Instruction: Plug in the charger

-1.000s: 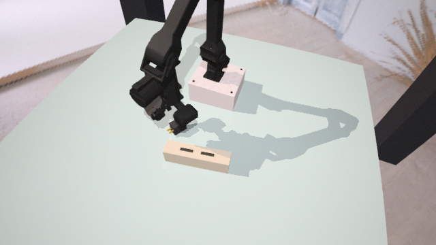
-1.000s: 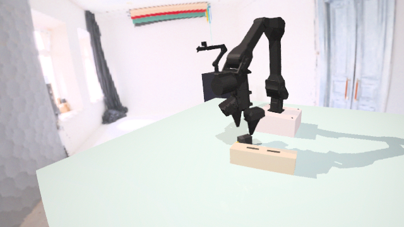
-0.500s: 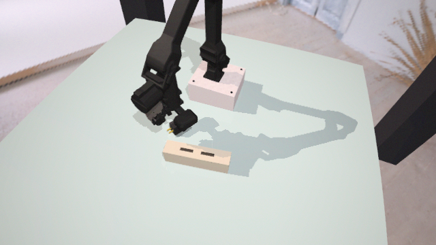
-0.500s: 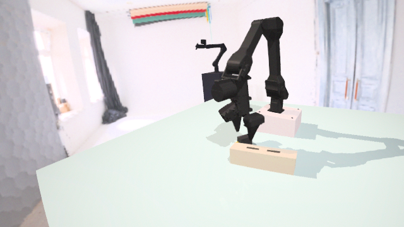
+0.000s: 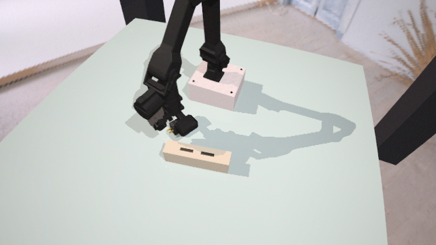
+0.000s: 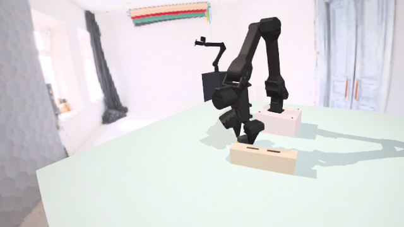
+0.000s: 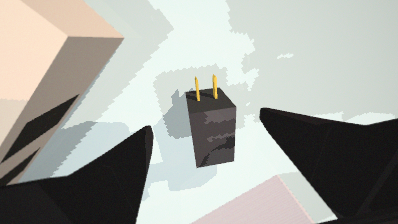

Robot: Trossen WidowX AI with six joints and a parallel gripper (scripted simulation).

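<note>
My gripper tip is 1 cm short of the dark charger and 1 cm to the left of it.
</note>
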